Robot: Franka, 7 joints.
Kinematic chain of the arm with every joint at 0, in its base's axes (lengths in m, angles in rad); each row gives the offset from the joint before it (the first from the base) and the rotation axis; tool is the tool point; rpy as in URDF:
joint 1: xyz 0 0 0.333 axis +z
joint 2: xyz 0 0 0 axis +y
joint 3: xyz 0 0 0.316 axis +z
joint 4: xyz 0.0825 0 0 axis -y
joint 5: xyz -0.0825 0 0.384 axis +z
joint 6: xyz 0 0 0 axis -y
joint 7: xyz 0.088 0 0 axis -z
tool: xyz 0 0 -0.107 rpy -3.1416 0 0
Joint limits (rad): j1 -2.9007..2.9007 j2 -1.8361..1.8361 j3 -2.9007..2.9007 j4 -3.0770..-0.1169 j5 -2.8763..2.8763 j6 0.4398..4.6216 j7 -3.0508..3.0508
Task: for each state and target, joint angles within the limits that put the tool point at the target. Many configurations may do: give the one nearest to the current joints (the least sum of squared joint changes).
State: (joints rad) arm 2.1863 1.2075 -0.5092 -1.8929 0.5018 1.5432 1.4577
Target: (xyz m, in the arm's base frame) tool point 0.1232 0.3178 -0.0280
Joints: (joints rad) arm 2.0850 1.2363 -0.6692 -2.0483 0.4489 1.5050 1.4577
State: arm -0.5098 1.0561 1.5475 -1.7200 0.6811 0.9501 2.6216
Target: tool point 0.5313 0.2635 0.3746
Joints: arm -0.5481 1.2337 1.2736 -1.5257 0.6768 1.1140 2.6216
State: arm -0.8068 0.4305 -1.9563 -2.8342 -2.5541 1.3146 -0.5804
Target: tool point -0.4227 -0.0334 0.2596
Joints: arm -0.8589 -0.0934 -2.0762 -2.7499 -2.5759 1.5350 -0.5804
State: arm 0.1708 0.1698 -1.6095 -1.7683 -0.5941 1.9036 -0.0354
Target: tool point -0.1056 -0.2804 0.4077
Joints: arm 0.2591 0.6933 -1.9866 -2.5443 -0.5367 1.1909 -0.0354
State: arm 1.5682 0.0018 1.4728 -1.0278 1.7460 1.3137 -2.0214
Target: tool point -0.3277 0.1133 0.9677
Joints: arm 1.3929 0.2322 1.4413 -0.9156 1.6948 0.8943 -2.0214
